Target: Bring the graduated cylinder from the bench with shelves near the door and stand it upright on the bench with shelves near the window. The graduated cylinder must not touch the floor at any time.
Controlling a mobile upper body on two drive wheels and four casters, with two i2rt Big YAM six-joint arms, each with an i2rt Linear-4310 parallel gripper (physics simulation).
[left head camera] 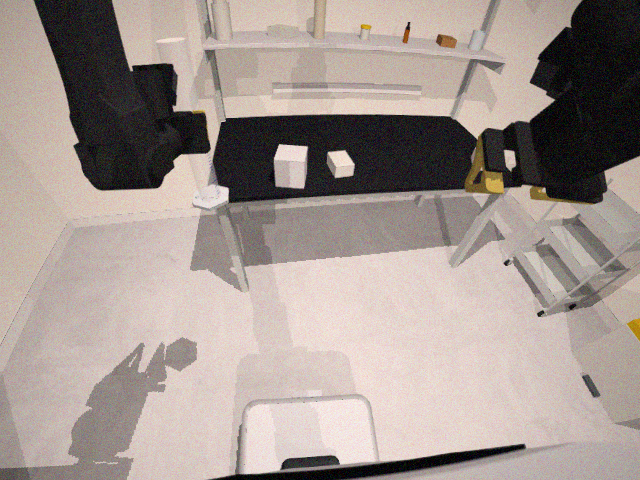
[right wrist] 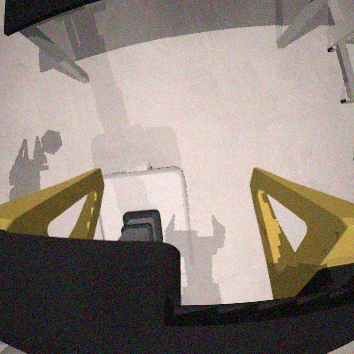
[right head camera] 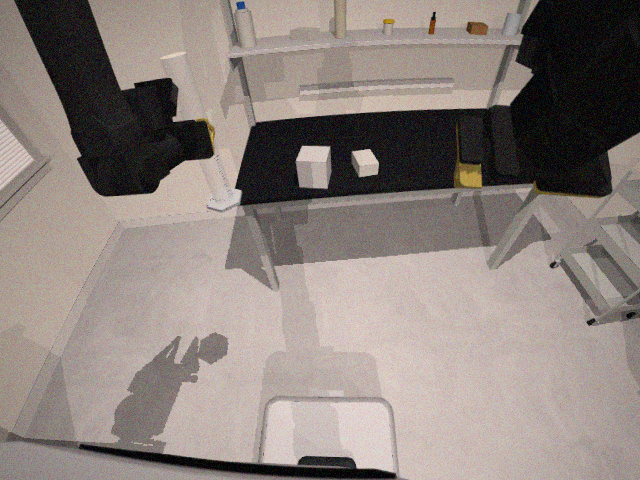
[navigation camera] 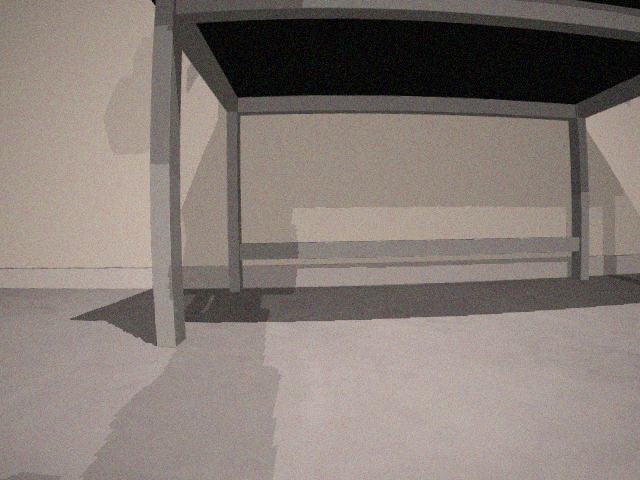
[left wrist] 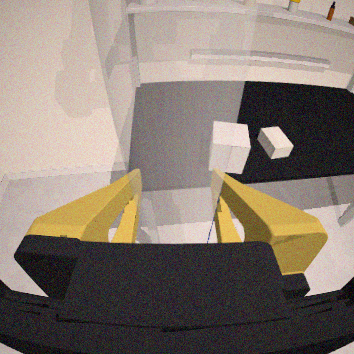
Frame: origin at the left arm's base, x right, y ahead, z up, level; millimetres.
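Seen in the pictures: left gripper, between the fingertips: (left head camera: 194,123) (right head camera: 203,131) (left wrist: 175,176); right gripper, between the fingertips: (left head camera: 499,190) (right wrist: 176,175) (right head camera: 495,185).
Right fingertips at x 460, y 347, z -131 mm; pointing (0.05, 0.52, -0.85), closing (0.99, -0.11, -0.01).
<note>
A point is followed by its place in that frame.
The graduated cylinder (left head camera: 201,167) @(y 573, x 8, z -250 mm) (right head camera: 219,178) @(y 577, x 17, z -271 mm) (left wrist: 175,215) @(y 576, x 1, z -154 mm) is tall, pale and see-through, with a hexagonal base. It is held roughly upright, base down, by my left gripper (left head camera: 200,131) @(y 614, x 1, z -176 mm) (right head camera: 208,135) @(y 614, x 1, z -176 mm) (left wrist: 177,172) @(y 614, x 1, z -176 mm), shut on its shaft. In the head views the base overlaps the left front corner of the black-topped bench with shelves (left head camera: 392,155) @(y 1286, x 690, z -648 mm) (right head camera: 408,149) @(y 1313, x 634, z -648 mm) (left wrist: 300,110) @(y 1454, x 671, z -648 mm); its height over that corner is hard to tell. My right gripper (left head camera: 509,190) @(y 347, x 460, z -131 mm) (right wrist: 176,175) @(y 347, x 460, z -131 mm) is open and empty, and in the left head view it overlaps the bench's right front corner.
A larger white box (left head camera: 290,166) @(y 1017, x 180, z -543 mm) (right head camera: 313,166) @(y 1016, x 184, z -540 mm) (left wrist: 229,147) and a smaller one (left head camera: 340,163) @(y 1112, x 394, z -590 mm) (right head camera: 364,162) @(y 1111, x 394, z -590 mm) (left wrist: 275,142) @(y 1117, x 383, z -590 mm) stand on the bench. Bottles and jars stand on its shelf (left head camera: 387,45) @(y 1501, x 622, z -191 mm). A cart (left head camera: 560,237) @(y 1026, x 1867, z -1012 mm) is at the right. A window (right head camera: 12,160) @(y 1222, x -1532, z -483 mm) is at the left.
</note>
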